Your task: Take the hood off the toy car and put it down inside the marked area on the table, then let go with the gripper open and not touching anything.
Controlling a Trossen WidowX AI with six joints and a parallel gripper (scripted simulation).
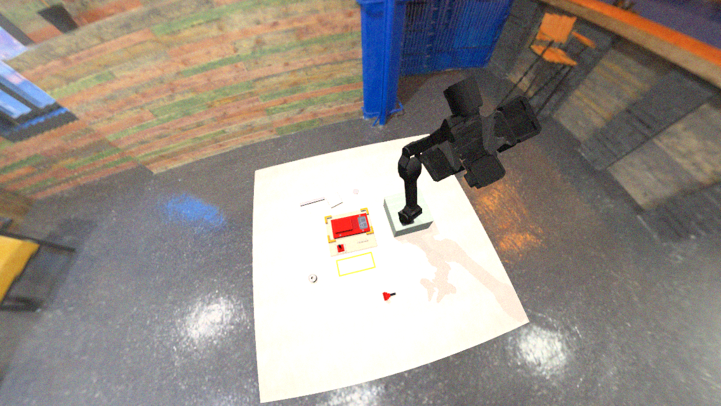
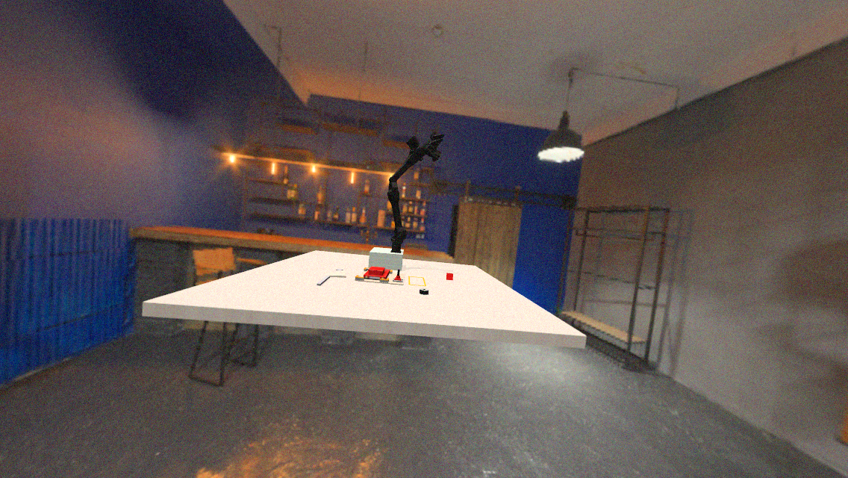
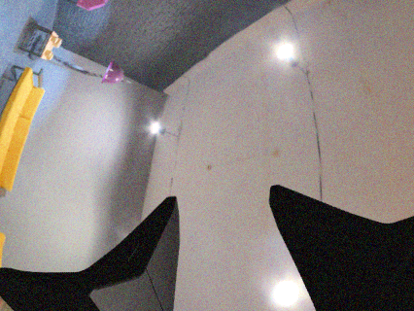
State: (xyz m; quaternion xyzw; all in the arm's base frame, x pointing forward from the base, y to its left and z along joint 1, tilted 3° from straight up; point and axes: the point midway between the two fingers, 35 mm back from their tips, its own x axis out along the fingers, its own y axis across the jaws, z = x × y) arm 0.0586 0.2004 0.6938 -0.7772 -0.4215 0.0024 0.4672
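Right now my gripper tip is 77 cm above the hood, 28 cm to the left of it and 21 cm short of it. The rest, counted from my gripper tip: white square 81 cm below, 47 cm to the right, 23 cm ahead; wheel 80 cm below, 42 cm ahead, 5 cm to the right; wheel axle 78 cm below, 25 cm ahead, 17 cm to the right.
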